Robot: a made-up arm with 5 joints.
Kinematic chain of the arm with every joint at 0, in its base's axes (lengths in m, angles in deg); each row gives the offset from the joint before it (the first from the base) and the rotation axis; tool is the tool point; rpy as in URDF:
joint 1: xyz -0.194 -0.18 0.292 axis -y
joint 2: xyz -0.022 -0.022 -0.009 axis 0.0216 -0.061 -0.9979
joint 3: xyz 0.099 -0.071 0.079 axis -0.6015 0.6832 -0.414
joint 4: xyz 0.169 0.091 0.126 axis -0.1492 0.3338 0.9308
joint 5: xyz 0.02 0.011 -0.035 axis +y
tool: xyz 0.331 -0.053 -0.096 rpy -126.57 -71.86 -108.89
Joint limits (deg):
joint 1: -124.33..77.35
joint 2: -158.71..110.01
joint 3: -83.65..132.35
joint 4: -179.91..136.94
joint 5: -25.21..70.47
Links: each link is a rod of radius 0.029 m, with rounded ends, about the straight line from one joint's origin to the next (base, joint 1, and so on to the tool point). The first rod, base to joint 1, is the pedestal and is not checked.
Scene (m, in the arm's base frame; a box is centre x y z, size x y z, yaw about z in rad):
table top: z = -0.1
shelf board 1: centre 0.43 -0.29 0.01 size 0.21 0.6 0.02 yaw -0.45
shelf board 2: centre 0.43 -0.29 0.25 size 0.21 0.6 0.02 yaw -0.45
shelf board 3: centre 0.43 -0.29 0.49 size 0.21 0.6 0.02 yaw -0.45
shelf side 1: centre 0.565 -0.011 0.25 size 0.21 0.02 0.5 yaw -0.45
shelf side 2: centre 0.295 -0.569 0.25 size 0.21 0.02 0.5 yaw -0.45
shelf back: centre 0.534 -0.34 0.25 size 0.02 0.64 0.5 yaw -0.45
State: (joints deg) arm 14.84 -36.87 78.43 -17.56 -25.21
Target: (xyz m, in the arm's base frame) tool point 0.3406 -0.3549 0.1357
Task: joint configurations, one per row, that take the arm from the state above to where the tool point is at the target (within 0.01 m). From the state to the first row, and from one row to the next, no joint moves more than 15 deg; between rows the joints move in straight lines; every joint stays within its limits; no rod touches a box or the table.
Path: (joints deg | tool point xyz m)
1: 19.47 -42.63 76.00 -17.07 -13.14 | 0.4035 -0.2163 0.3790
2: 24.10 -48.39 73.57 -16.58 -1.08 | 0.3815 -0.2007 0.3836
3: 28.74 -54.16 71.14 -16.09 10.99 | 0.3530 -0.1856 0.3831
4: 33.37 -59.92 68.71 -15.60 23.06 | 0.3186 -0.1728 0.3778
5: 38.00 -65.68 66.28 -15.11 35.13 | 0.2786 -0.1636 0.3688
6: 26.19 -60.44 68.21 -6.49 38.53 | 0.2637 -0.2292 0.2438
7: 14.39 -55.20 70.15 2.12 41.93 | 0.2064 -0.2901 0.1357
8: 10.73 -49.23 73.51 -1.24 28.04 | 0.2594 -0.3081 0.1272
9: 7.08 -43.26 76.88 -4.60 14.16 | 0.3048 -0.3307 0.1281
10: 3.42 -37.28 80.25 -7.97 0.27 | 0.3406 -0.3549 0.1357

